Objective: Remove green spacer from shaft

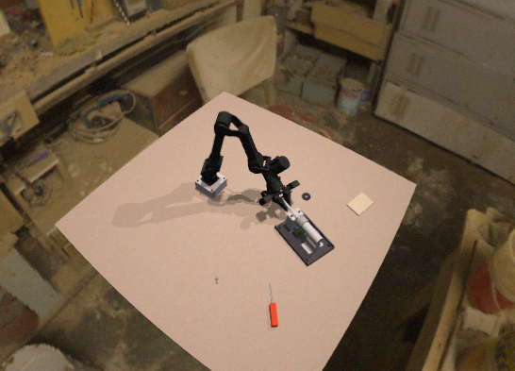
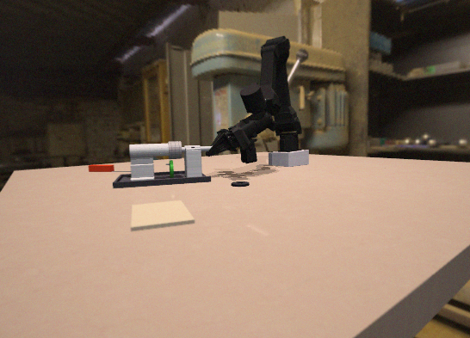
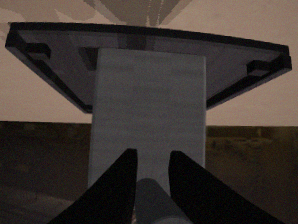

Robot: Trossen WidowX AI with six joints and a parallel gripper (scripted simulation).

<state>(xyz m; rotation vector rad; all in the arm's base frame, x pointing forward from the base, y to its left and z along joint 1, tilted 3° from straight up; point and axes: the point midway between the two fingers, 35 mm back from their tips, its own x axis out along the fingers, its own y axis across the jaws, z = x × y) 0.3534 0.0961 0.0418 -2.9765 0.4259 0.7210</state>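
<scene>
Right now the grey shaft is 5 cm ahead of my gripper tip, 2 cm above it and 1 cm to the right of it. Round my gripper tip: tan square pad: 29 cm to the left, 22 cm ahead, 6 cm below; black washer: 16 cm to the left, 6 cm below, 1 cm behind; green spacer: 9 cm ahead, 3 cm to the right, 3 cm below.
</scene>
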